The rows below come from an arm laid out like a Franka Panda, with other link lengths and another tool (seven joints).
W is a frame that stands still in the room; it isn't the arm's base.
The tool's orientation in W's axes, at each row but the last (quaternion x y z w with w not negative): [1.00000, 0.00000, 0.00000, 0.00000]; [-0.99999, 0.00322, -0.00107, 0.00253]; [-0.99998, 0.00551, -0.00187, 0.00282]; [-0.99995, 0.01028, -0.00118, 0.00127]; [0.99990, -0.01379, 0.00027, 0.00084]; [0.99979, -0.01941, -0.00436, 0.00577]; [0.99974, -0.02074, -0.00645, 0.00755]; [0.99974, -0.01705, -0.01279, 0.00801]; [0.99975, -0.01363, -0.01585, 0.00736]
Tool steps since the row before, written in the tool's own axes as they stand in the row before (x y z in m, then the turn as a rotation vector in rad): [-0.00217, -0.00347, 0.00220, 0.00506, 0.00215, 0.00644]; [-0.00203, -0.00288, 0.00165, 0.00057, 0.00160, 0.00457]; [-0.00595, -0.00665, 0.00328, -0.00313, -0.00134, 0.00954]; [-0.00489, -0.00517, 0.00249, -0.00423, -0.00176, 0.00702]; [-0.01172, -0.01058, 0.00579, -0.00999, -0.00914, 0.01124]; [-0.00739, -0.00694, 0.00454, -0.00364, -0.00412, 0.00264]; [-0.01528, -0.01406, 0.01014, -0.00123, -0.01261, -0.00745]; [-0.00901, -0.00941, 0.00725, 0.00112, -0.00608, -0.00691]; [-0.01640, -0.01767, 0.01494, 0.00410, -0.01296, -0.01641]
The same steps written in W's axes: [-0.00217, 0.00347, -0.00220, 0.00506, -0.00215, -0.00644]; [-0.00201, 0.00290, -0.00164, 0.00057, -0.00158, -0.00458]; [-0.00586, 0.00673, -0.00326, -0.00308, 0.00143, -0.00954]; [-0.00478, 0.00528, -0.00249, -0.00418, 0.00186, -0.00703]; [-0.01142, 0.01089, -0.00581, -0.00973, 0.00939, -0.01126]; [-0.00716, 0.00717, -0.00456, -0.00350, 0.00423, -0.00266]; [-0.01482, 0.01453, -0.01016, -0.00061, 0.01276, 0.00727]; [-0.00887, 0.00960, -0.00717, 0.00150, 0.00614, 0.00678]; [-0.01638, 0.01790, -0.01468, 0.00497, 0.01308, 0.01607]
